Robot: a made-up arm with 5 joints.
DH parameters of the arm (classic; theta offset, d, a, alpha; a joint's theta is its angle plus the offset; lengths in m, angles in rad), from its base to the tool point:
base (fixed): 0 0 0.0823 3.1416
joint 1: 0 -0.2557 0.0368 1.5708
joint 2: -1.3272 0 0.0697 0
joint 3: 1.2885 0 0.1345 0
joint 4: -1.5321 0.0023 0 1.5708
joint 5: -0.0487 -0.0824 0 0
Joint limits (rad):
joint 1: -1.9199..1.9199
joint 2: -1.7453..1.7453
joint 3: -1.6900..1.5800
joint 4: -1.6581..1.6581
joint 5: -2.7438..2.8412
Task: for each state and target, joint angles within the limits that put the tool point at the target. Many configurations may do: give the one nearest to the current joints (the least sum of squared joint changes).
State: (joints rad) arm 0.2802 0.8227 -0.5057 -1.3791 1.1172
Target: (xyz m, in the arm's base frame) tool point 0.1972 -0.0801 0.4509
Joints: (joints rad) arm 0.6252 0.4940 -1.0894 -1.6581 1.1172
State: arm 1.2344 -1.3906 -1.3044 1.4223 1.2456
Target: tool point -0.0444 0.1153 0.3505
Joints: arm 0.7249 -1.6402 -1.4592 1.4685 1.2456
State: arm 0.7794 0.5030 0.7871 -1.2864 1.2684
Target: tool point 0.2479 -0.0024 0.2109
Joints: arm 0.0284 0.0728 1.3320 -1.6581 1.2684
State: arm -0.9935 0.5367 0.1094 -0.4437 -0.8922
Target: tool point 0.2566 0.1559 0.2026
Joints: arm -0.7199 0.1438 0.7298 -0.6542 -0.8922
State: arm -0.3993 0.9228 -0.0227 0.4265 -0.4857
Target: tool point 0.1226 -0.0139 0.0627
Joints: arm 0.3861 1.2762 0.4082 0.5975 -0.4857
